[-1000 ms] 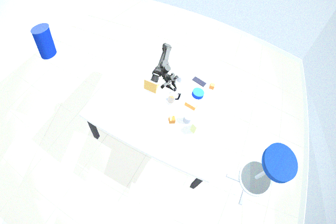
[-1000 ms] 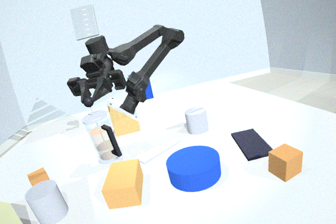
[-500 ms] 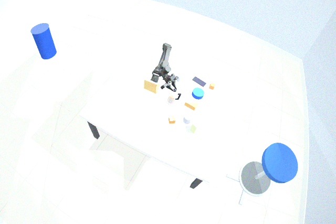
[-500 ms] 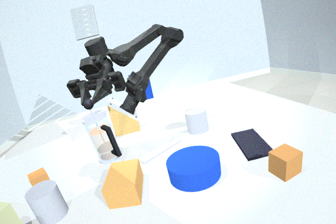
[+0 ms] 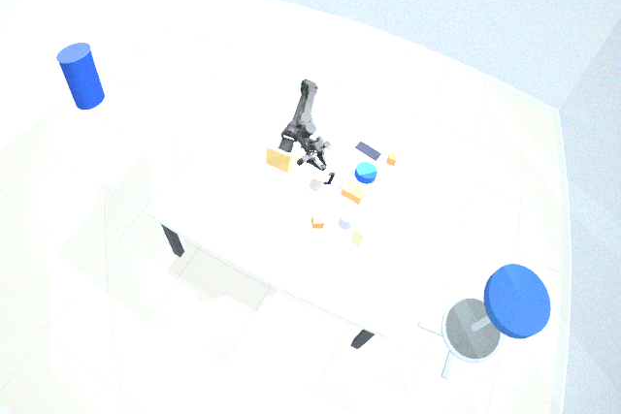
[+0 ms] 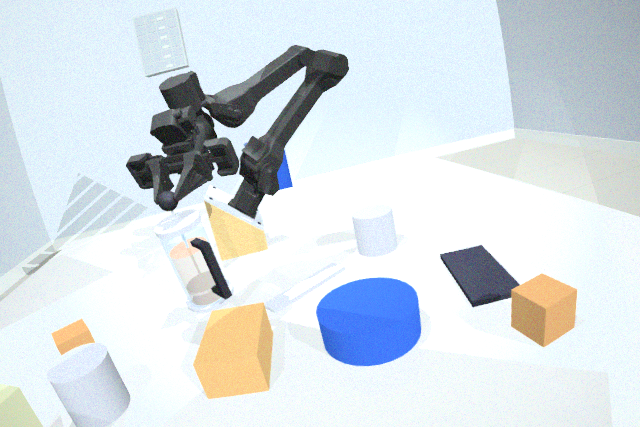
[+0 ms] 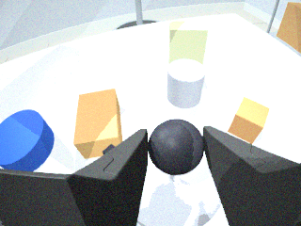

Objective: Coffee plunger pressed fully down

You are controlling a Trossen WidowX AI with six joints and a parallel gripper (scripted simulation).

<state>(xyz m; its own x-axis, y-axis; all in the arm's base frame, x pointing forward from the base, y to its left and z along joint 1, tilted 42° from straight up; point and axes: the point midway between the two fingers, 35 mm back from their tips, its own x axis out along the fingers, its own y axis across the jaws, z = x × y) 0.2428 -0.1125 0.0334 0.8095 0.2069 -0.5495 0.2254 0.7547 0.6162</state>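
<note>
Now: the glass coffee press 9 cm below my gripper tip, 2 cm to the left of it and 1 cm behind it. From my gripper tip the other things lie so: blue disc 24 cm to the left, 16 cm below, 15 cm ahead; dark slab 42 cm to the left, 18 cm below, 9 cm ahead; orange block 16 cm below, 16 cm ahead, 8 cm to the left.
</note>
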